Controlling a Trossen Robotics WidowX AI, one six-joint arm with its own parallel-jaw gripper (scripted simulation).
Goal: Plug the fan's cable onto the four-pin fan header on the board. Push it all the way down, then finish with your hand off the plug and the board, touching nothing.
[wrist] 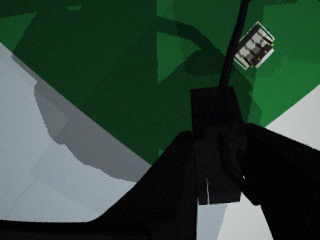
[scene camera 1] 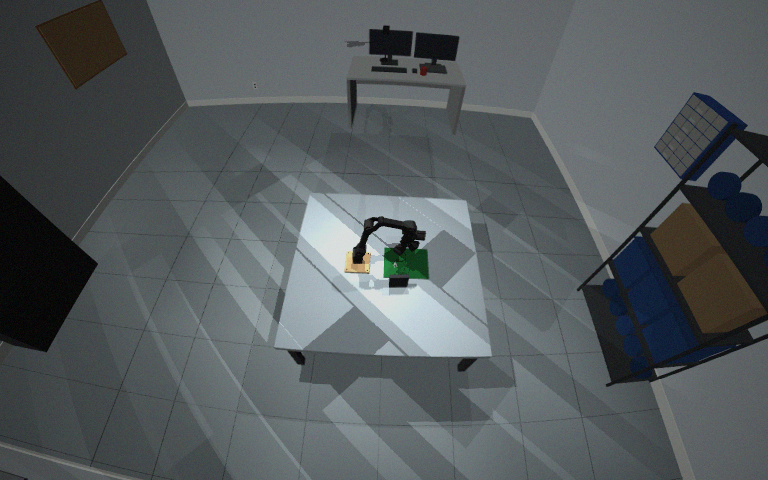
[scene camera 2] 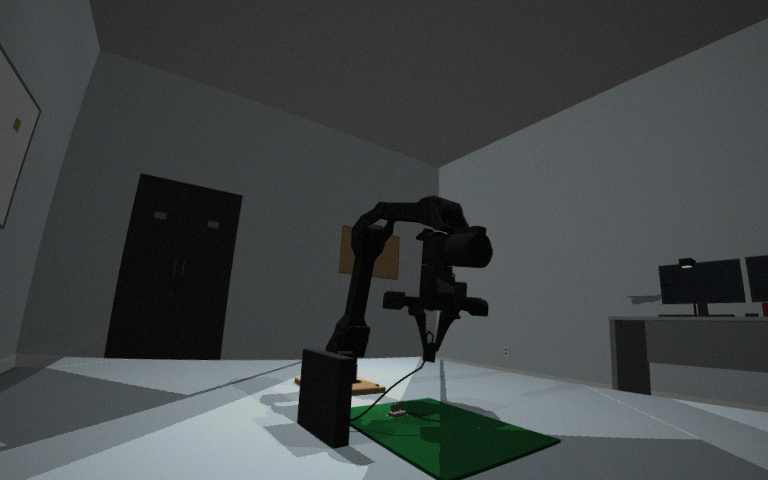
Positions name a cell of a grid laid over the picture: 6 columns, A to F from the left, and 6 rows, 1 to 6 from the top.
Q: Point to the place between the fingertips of my gripper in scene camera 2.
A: D5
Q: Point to a green board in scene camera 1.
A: D4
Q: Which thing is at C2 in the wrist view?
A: A green board.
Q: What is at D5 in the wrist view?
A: My gripper.
